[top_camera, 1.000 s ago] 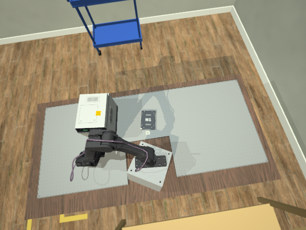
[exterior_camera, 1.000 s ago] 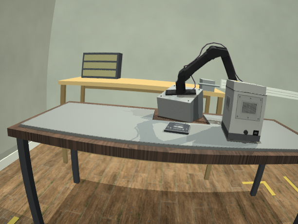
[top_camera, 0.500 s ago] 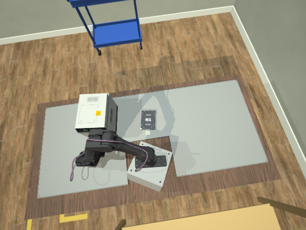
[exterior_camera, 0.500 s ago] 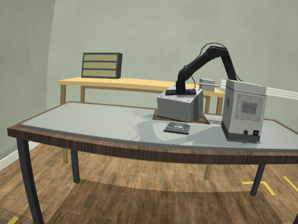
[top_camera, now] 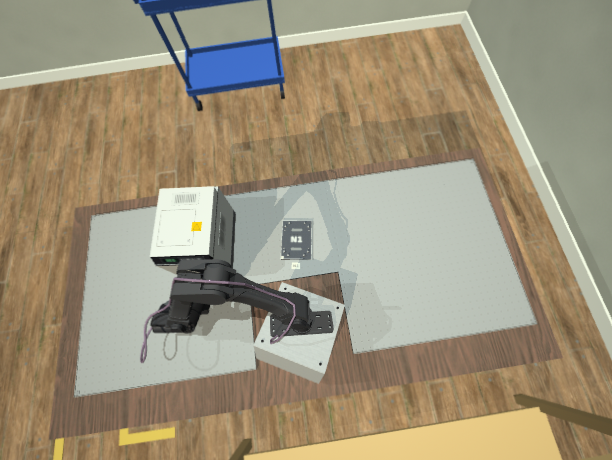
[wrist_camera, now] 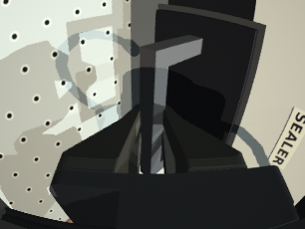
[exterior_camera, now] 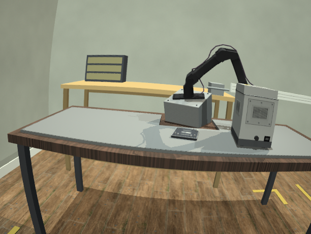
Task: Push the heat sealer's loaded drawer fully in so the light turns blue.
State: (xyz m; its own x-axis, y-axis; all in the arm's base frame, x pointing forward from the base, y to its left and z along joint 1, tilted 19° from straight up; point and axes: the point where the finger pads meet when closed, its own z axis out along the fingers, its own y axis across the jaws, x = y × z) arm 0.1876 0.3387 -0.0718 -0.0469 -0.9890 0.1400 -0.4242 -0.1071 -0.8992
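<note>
Right now the sealer drawer is 10 cm ahead of my hand and 1 cm below it. Also, from my hand: dark plate (16 cm ahead, 35 cm to the right, 7 cm below).
</note>
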